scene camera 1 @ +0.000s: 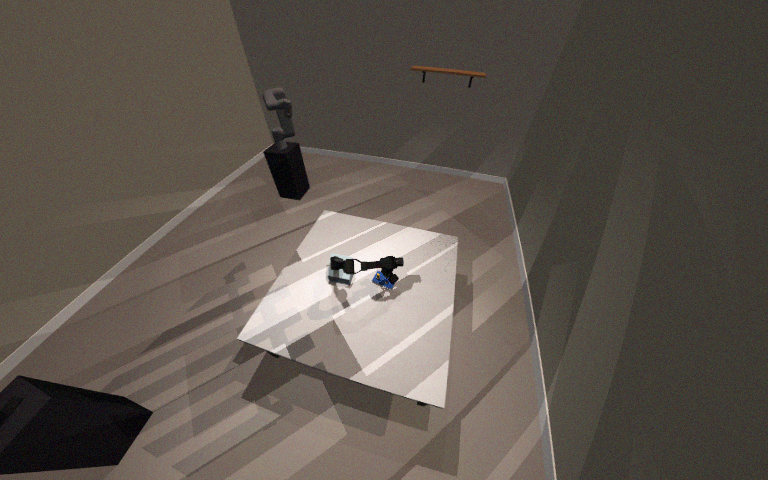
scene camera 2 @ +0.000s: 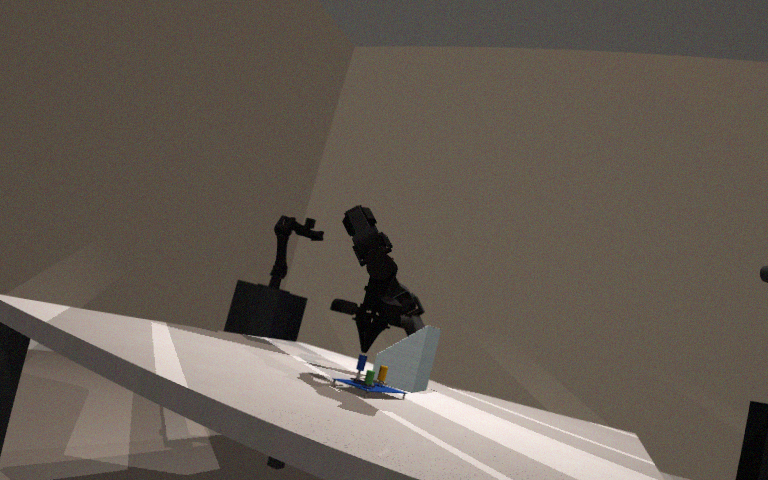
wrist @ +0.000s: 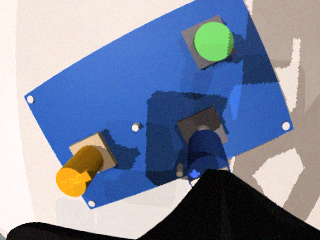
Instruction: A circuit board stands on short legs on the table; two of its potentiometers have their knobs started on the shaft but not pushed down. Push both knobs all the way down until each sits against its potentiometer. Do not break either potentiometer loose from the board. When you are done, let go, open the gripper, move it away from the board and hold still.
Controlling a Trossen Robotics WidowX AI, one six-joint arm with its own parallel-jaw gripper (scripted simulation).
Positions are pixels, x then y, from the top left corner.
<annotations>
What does my gripper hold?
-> Nothing.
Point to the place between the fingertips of my gripper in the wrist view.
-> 215, 180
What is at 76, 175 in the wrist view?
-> An orange knob.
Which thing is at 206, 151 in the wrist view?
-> A blue knob.
</annotations>
